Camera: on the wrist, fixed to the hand. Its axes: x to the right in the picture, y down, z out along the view.
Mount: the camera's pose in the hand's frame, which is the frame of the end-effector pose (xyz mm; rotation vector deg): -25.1 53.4 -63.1 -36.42 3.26 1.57
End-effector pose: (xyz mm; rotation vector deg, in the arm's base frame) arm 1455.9 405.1 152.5 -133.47 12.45 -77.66
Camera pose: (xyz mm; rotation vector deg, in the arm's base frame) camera 1393.3 347.8 136.0 148.38 -42.65 80.27
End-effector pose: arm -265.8 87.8 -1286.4 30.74 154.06 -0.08
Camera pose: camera -248.9 132.9 -1214.7 21.06 144.98 48.75
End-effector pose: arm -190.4 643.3 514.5 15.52 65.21 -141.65
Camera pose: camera -144.1 667.0 445.5 9.38 105.70 -112.01
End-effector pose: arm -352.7 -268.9 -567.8 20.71 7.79 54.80
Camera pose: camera -425.5 -246.3 -608.5 -14.33 -7.08 56.41
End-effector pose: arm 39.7 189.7 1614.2 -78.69 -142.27 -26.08
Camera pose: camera 103.2 172.3 1670.1 -89.46 -135.28 -76.81
